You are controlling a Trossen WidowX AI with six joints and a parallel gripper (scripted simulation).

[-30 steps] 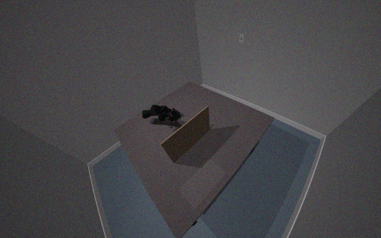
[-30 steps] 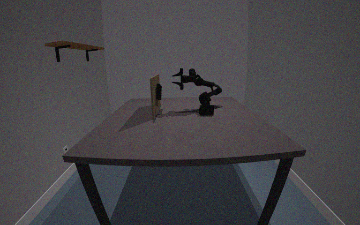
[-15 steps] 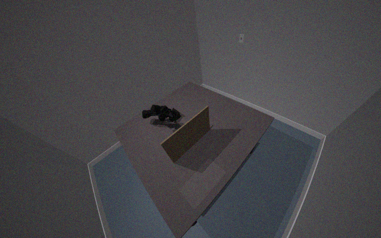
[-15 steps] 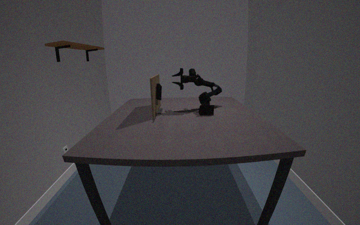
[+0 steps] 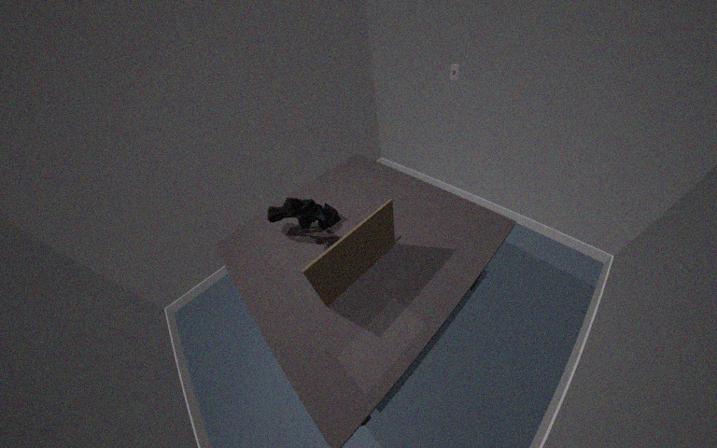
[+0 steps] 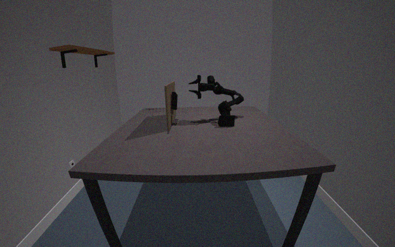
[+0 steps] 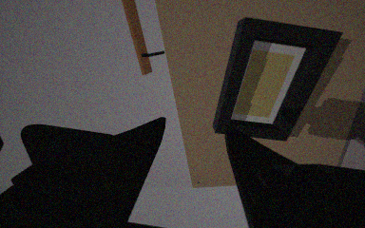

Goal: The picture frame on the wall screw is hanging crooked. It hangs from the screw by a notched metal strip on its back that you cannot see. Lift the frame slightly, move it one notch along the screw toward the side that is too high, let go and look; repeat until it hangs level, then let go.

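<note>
My gripper tip is 130 mm short of the picture frame, 110 mm above it and 10 mm to the right of it. From my gripper tip the other things lie so: tan wall board (140 mm ahead, 120 mm below, 10 mm to the left).
</note>
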